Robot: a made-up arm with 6 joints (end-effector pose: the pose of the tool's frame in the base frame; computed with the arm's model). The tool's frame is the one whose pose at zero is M. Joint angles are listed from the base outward.
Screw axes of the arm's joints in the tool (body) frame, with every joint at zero. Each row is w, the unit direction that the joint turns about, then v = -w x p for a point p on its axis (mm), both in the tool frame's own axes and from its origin. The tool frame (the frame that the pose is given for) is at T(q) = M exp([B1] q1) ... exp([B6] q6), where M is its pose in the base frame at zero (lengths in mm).
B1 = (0, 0, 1, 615.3, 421.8, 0.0)
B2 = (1, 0, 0, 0.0, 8.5, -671.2)
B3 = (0, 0, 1, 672.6, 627.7, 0.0)
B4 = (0, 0, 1, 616.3, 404.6, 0.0)
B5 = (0, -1, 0, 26.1, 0.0, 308.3)
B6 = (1, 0, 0, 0.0, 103.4, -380.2)
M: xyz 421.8 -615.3 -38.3 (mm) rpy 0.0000 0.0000 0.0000 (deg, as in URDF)
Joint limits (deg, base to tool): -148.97..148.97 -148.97..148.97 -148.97..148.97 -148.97..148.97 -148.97..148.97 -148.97..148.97
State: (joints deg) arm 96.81 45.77 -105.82 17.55 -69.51 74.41
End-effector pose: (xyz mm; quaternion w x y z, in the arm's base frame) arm -182.6 -588.1 -377.1 0.4570 0.2801 0.6995 -0.4726
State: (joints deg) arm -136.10 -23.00 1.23 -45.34 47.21 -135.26
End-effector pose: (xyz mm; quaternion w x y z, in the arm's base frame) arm 139.5 -131.2 486.4 0.4590 0.2492 -0.8294 0.1985
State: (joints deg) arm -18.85 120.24 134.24 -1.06 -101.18 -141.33
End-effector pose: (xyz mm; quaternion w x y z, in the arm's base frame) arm -540.8 300.9 595.3 0.0924 -0.8383 -0.5113 -0.1655
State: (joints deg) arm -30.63 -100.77 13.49 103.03 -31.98 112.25
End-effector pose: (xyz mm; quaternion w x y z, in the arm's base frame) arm -235.5 -234.6 -167.3 0.4098 0.0201 0.7645 -0.4972
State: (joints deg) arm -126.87 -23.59 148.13 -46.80 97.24 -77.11
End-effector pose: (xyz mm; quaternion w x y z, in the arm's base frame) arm -19.0 -135.0 260.4 0.5362 -0.5644 -0.3355 -0.5304
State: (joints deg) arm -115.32 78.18 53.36 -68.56 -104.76 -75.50
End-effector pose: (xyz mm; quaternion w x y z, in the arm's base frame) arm 208.3 -394.9 -481.6 0.9527 0.2810 0.0372 -0.1099
